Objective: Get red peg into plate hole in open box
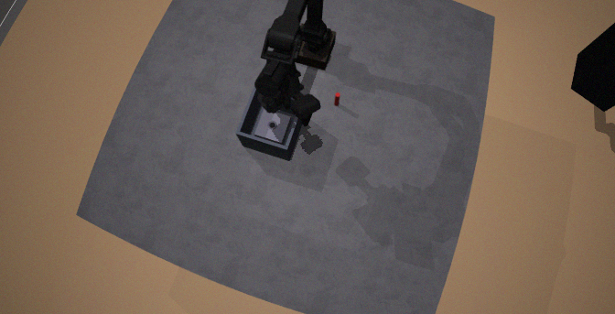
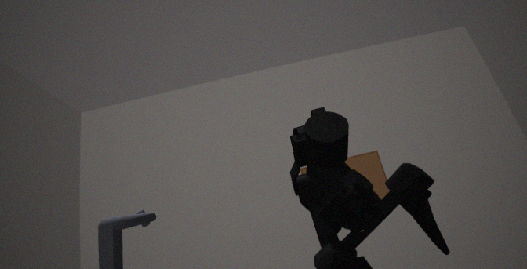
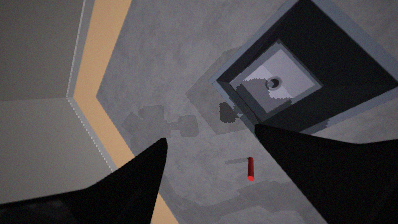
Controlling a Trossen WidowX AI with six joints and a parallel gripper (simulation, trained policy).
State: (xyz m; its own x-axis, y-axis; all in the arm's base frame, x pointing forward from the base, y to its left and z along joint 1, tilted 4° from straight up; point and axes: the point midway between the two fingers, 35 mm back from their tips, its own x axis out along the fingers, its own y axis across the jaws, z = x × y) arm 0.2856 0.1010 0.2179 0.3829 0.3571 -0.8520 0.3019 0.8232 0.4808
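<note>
The red peg is 17 cm behind my gripper tip, 4 cm to the left of it and 20 cm below it. Round my gripper tip: plate (1 cm ahead, 9 cm to the right, 19 cm below).
</note>
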